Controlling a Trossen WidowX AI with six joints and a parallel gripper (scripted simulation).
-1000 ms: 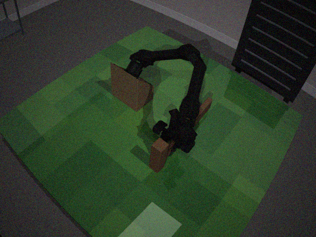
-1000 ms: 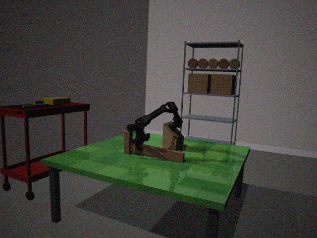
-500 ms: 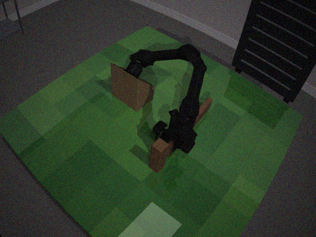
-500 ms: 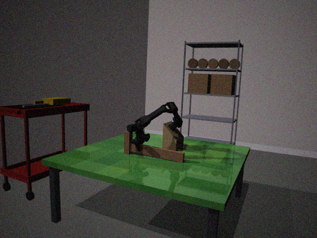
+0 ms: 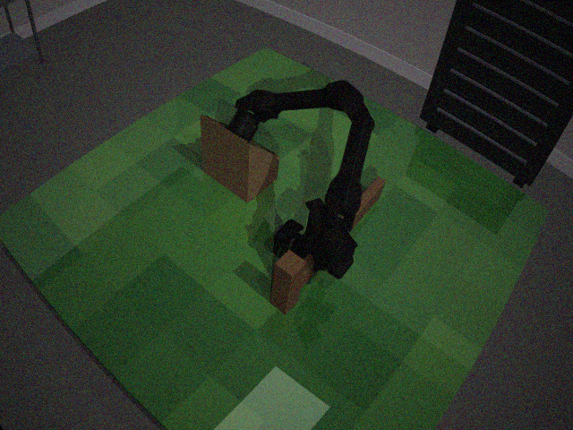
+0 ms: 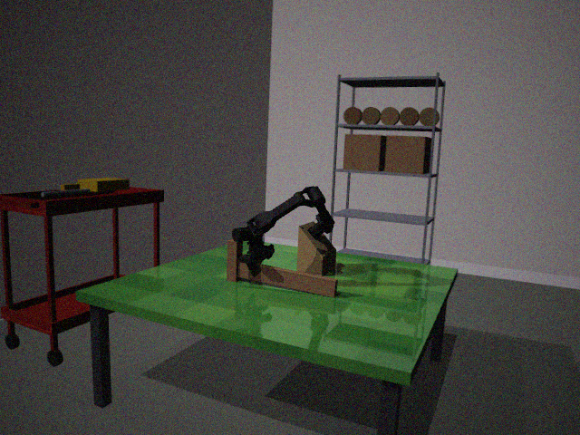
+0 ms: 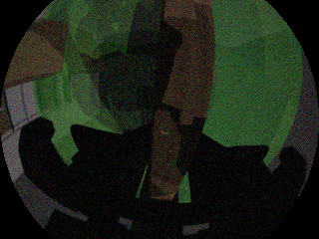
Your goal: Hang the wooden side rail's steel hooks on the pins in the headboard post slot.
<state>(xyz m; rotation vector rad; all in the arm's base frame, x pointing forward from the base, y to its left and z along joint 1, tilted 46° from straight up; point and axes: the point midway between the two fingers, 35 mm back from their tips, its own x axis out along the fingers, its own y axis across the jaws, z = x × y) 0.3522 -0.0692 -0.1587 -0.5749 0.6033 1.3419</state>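
The headboard post lies 100 mm to the right of my gripper tip, 50 mm above it and 10 mm behind it.
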